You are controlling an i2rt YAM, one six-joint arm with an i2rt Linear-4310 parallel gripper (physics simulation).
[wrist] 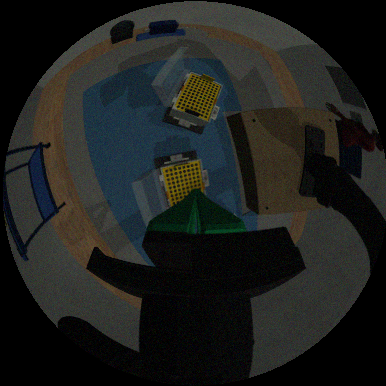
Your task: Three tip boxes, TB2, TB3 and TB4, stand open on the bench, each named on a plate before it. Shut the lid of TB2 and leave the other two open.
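Places are measured from the arm's base along level axes (x ahead, y left, z up), in millimetres.
Pixels of known places: gripper, fingertip midpoint: [195, 193]; arm's base, origin of the base link: [312, 162].
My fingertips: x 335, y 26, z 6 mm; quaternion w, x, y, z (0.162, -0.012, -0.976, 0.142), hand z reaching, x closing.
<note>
Ahead of a thing's pixels: the offset from my fingertips to its middle. "spot": to the spot under its first point. Level surfaces: height alone.
A tip box with a yellow perforated top {21 mm back, 41 mm left, 134 mm down} [183, 177] is near the middle of the wrist view; its translucent lid {spot: 59 mm ahead, 22 mm left, 87 mm down} [145, 195] stands open at its left. A second such box {67 mm back, 174 mm right, 134 mm down} [198, 96] stands farther off, its translucent lid [169, 77] also open at its left. A small white plate {spot: 90 mm back, 37 mm left, 197 mm down} [205, 178] is beside the nearer box and another plate {spot: 133 mm back, 146 mm right, 197 mm down} [215, 112] beside the farther one; their lettering is too blurred to read. My gripper [195, 193] is shut and empty, its green fingers together, covering the nearer box's lower end in the view. A third box does not show.
The boxes stand on a blue mat {199 mm down} [112, 130] on the wood-edged bench [50, 120]. A brown board with the dark arm mount [280, 155] is at the right. A blue-framed object [42, 185] is at the left. A dark object [122, 31] and a blue object [163, 26] are at the far edge.
</note>
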